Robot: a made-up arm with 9 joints. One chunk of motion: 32 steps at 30 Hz.
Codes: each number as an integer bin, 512 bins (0 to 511) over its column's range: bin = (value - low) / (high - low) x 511, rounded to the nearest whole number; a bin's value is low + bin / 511 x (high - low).
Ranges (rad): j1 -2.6..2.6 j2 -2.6..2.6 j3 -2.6..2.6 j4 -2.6..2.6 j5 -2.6..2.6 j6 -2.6..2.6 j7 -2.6..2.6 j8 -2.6..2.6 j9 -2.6..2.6
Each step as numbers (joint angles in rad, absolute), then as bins.
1 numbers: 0.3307 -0.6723 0.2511 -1.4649 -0.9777 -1.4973 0.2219 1.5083 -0.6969
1 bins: 288 189 280 112 159 108 277 404 187
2 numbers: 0.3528 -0.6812 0.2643 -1.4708 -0.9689 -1.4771 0.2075 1.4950 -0.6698
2 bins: 290 189 281 111 160 110 276 402 190
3 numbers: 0.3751 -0.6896 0.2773 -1.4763 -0.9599 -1.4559 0.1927 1.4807 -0.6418
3 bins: 292 188 283 110 161 112 274 401 192
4 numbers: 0.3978 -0.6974 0.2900 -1.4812 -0.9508 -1.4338 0.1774 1.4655 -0.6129
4 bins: 295 187 284 110 162 115 273 400 195
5 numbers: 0.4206 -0.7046 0.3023 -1.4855 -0.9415 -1.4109 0.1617 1.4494 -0.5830
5 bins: 297 186 285 110 163 117 271 398 198
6 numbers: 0.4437 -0.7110 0.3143 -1.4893 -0.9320 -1.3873 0.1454 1.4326 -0.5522
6 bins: 299 186 286 109 164 119 270 396 201
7 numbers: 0.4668 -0.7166 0.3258 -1.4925 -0.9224 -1.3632 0.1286 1.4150 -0.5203
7 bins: 301 185 288 109 165 122 268 395 204
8 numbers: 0.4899 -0.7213 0.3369 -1.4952 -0.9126 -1.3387 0.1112 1.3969 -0.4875
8 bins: 304 185 289 109 166 124 266 393 208
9 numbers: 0.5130 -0.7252 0.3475 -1.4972 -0.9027 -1.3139 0.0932 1.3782 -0.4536
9 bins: 306 184 290 108 167 126 265 391 211
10 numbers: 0.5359 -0.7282 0.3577 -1.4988 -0.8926 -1.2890 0.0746 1.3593 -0.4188
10 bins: 308 184 291 108 168 129 263 389 214
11 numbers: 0.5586 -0.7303 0.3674 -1.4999 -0.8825 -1.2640 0.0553 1.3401 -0.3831
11 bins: 310 184 292 108 169 131 261 387 218
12 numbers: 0.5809 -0.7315 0.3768 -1.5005 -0.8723 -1.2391 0.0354 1.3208 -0.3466
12 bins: 313 184 293 108 170 134 259 385 221
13 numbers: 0.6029 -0.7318 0.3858 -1.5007 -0.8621 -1.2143 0.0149 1.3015 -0.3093
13 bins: 315 184 293 108 171 136 257 383 225
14 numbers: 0.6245 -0.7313 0.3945 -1.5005 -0.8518 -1.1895 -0.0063 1.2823 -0.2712
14 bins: 317 184 294 108 172 139 255 382 229
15 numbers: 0.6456 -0.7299 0.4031 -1.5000 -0.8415 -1.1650 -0.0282 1.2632 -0.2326
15 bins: 319 184 295 108 173 141 253 380 233
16 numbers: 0.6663 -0.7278 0.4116 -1.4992 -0.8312 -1.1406 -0.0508 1.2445 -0.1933
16 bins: 321 184 296 108 174 143 251 378 237
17 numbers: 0.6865 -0.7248 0.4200 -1.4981 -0.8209 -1.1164 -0.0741 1.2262 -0.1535
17 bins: 323 184 297 108 175 146 248 376 240
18 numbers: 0.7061 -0.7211 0.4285 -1.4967 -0.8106 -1.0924 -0.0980 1.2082 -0.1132
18 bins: 325 185 298 108 176 148 246 374 244
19 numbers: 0.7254 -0.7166 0.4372 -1.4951 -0.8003 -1.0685 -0.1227 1.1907 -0.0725
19 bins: 327 185 298 109 177 150 243 373 248
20 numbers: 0.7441 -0.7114 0.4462 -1.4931 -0.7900 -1.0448 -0.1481 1.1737 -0.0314
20 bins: 329 186 299 109 178 153 241 371 252
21 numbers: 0.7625 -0.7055 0.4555 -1.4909 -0.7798 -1.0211 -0.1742 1.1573 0.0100
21 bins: 330 186 300 109 179 155 238 369 256
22 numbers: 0.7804 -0.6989 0.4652 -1.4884 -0.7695 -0.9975 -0.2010 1.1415 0.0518
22 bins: 332 187 301 109 180 157 236 368 261
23 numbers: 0.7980 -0.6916 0.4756 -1.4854 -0.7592 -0.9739 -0.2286 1.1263 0.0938
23 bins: 334 188 302 110 181 160 233 366 265
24 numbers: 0.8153 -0.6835 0.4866 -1.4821 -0.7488 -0.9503 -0.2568 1.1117 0.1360
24 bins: 336 188 303 110 182 162 230 365 269
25 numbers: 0.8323 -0.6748 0.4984 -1.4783 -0.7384 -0.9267 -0.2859 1.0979 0.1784
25 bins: 337 189 304 110 183 164 227 363 273
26 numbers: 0.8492 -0.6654 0.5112 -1.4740 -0.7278 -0.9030 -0.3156 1.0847 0.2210
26 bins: 339 190 306 111 184 167 224 362 277
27 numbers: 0.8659 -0.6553 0.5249 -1.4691 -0.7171 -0.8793 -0.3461 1.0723 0.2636
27 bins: 341 191 307 111 185 169 221 361 281
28 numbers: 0.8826 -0.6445 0.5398 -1.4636 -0.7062 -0.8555 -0.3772 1.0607 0.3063
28 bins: 342 192 309 112 186 171 218 360 286
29 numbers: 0.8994 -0.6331 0.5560 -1.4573 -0.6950 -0.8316 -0.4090 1.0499 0.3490
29 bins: 344 193 310 112 187 174 215 359 290
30 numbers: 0.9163 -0.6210 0.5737 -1.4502 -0.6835 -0.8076 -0.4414 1.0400 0.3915
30 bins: 346 194 312 113 188 176 212 358 294
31 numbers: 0.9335 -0.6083 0.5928 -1.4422 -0.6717 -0.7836 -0.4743 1.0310 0.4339
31 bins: 347 196 314 114 189 178 209 357 298
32 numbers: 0.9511 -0.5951 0.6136 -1.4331 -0.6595 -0.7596 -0.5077 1.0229 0.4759
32 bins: 349 197 316 115 191 181 206 356 302
